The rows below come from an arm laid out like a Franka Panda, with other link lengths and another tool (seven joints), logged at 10 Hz.
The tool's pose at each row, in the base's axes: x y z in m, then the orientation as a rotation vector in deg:
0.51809 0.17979 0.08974 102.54 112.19 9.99
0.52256 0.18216 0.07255 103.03 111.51 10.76
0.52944 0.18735 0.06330 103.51 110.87 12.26
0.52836 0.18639 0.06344 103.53 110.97 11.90
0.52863 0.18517 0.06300 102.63 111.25 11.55
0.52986 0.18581 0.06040 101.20 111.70 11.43
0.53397 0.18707 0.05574 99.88 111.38 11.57
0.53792 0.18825 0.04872 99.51 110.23 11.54
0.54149 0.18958 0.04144 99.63 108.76 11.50
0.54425 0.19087 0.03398 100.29 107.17 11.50
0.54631 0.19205 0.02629 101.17 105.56 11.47
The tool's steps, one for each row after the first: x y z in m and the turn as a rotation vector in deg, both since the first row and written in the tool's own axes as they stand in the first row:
0.00660 -0.00257 0.01646 -0.41 0.16 0.71
0.01379 0.00063 0.02635 -1.16 0.72 1.53
0.01286 -0.00043 0.02598 -0.93 0.60 1.43
0.01179 -0.00053 0.02675 -1.13 0.26 0.74
0.01304 -0.00038 0.02942 -1.66 -0.04 -0.28
0.01534 0.00163 0.03497 -2.60 -0.63 -0.86
0.01817 0.00253 0.04255 -3.32 -1.49 -0.56
0.02123 0.00300 0.05016 -3.91 -2.39 0.15
0.02432 0.00267 0.05760 -4.26 -3.13 1.24
0.02739 0.00159 0.06496 -4.48 -3.82 2.47

